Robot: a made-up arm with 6 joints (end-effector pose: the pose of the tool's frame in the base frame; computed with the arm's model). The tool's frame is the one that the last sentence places.
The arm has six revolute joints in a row. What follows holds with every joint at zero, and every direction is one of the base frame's.
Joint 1 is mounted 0.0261 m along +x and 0.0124 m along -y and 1.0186 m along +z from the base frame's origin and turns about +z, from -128.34 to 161 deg.
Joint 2 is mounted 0.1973 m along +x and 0.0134 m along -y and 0.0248 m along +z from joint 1 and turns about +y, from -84.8 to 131.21 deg.
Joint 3 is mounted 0.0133 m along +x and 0.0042 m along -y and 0.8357 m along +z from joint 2 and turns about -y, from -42.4 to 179.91 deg.
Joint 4 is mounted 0.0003 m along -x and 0.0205 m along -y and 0.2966 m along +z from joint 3 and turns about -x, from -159.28 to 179.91 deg.
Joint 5 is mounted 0.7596 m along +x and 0.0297 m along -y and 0.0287 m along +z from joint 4 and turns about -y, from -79.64 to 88.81 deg.
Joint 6 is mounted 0.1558 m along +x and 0.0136 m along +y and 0.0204 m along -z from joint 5 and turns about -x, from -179.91 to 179.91 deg.
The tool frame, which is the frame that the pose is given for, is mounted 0.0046 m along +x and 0.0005 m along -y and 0.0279 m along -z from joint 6; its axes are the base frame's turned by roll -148.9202, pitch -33.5 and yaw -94.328 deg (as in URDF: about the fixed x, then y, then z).
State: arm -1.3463 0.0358 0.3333 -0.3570 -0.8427 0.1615
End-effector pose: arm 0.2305 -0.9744 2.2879 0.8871 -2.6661 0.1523
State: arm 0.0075 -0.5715 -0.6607 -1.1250 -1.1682 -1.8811
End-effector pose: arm 0.6120 0.0701 1.9331 -0.2667 1.3817 2.4755
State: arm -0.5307 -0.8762 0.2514 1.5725 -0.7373 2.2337
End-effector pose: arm -0.3471 0.0683 2.5235 -0.2090 0.2860 -0.2087
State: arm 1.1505 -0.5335 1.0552 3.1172 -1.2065 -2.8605
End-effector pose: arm -0.2075 -0.6162 2.5845 0.3342 0.7780 -0.6751
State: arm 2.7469 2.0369 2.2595 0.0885 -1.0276 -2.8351
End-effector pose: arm -1.5424 0.7001 1.0304 1.7074 -0.5556 -1.3432
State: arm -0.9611 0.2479 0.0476 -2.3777 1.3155 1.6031
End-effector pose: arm 0.6318 -1.1071 1.8216 -0.5886 -2.6157 -0.6635
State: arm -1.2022 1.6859 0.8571 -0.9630 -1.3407 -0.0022
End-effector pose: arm 0.6939 -1.5579 0.5200 -0.9924 1.7538 1.7088
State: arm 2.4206 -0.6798 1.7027 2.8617 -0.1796 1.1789
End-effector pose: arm 0.9398 -0.8074 2.0846 0.5460 -1.4109 1.6221
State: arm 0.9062 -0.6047 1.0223 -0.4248 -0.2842 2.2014
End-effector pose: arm -0.2809 -0.5094 2.6345 -0.0696 1.2414 -2.7656
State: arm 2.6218 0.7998 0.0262 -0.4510 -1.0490 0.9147
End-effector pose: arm -1.2657 0.7460 1.1695 0.9003 2.3331 0.7896
